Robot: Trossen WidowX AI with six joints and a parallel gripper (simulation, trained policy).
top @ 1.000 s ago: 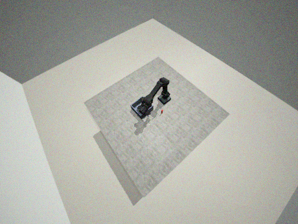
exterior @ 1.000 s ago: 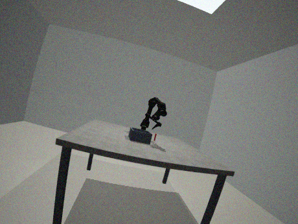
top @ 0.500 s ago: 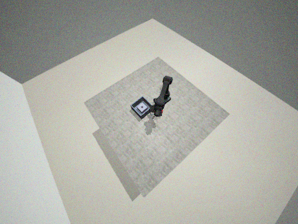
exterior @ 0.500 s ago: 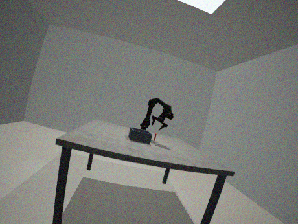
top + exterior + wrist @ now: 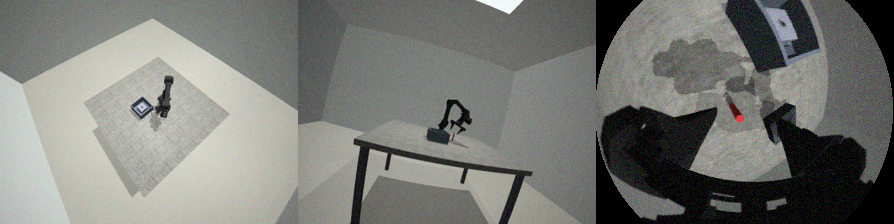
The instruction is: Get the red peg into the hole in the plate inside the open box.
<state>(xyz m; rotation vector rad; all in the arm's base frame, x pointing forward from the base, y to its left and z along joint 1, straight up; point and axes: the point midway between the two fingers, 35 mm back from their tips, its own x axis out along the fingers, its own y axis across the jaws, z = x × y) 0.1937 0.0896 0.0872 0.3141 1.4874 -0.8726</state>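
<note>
My gripper tip is now 1 cm past the red peg, 1 cm to the right of it and 6 cm above it. The rest, counted from my gripper tip: blue-grey box 11 cm ahead, 20 cm to the right, 7 cm below; plate 11 cm ahead, 20 cm to the right, 5 cm below.
</note>
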